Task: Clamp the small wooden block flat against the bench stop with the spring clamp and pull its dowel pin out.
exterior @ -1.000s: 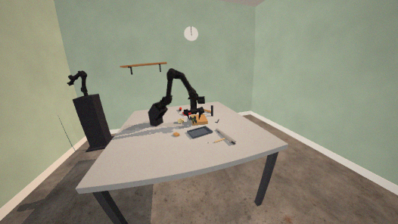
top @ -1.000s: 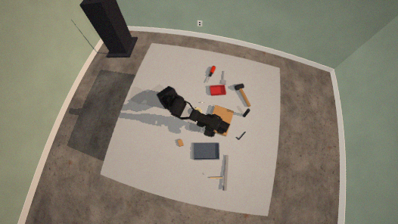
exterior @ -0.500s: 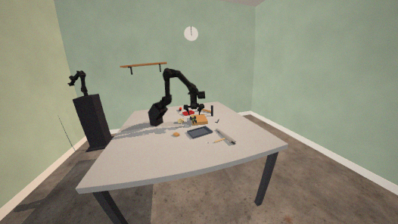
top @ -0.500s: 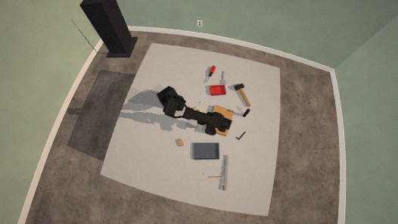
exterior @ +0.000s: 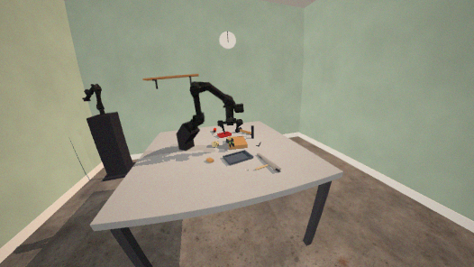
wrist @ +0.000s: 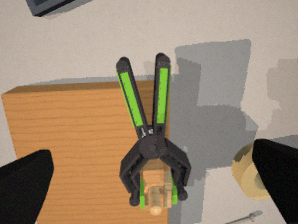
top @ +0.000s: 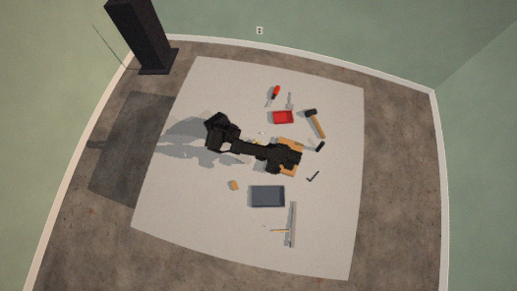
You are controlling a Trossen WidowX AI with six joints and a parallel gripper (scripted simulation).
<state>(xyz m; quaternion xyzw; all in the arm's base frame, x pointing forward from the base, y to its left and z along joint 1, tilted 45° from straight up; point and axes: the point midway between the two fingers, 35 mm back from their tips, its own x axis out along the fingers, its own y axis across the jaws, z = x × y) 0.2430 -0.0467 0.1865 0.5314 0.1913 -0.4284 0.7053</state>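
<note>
My gripper is now 20 mm short of the dowel pin, 90 mm to the right of it and 120 mm above it. From my hand the other things lie so: small wooden block (20 mm ahead, 90 mm to the left, 130 mm below); bench stop (10 mm ahead, 100 mm to the left, 130 mm below); wooden board (80 mm ahead, 80 mm to the left, 160 mm below).
</note>
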